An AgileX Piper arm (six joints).
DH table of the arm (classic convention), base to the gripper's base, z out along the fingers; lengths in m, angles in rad. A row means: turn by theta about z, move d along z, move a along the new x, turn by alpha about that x. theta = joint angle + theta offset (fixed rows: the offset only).
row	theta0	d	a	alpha
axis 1	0	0.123	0	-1.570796
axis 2	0.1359	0	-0.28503	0
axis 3	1.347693	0	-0.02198	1.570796
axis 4	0	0.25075	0	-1.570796
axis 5	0	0	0	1.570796
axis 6	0	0.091	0	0
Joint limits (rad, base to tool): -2.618..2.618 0..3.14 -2.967..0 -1.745..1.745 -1.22..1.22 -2.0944..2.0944
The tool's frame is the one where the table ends.
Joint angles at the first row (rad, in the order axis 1, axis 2, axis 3, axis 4, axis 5, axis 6):
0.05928 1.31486 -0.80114 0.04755 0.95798 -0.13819
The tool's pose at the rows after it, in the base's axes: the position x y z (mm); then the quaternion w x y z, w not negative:
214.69, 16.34, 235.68, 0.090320, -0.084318, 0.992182, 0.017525
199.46, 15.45, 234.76, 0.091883, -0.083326, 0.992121, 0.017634
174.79, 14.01, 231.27, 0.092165, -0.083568, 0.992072, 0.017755
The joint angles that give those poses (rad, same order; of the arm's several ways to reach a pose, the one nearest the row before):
0.05928 1.29544 -0.79685 0.04755 0.97990 -0.13322
0.05930 1.23805 -0.74685 0.04755 0.98411 -0.13098
0.05928 1.14517 -0.66597 0.04755 0.99555 -0.13100

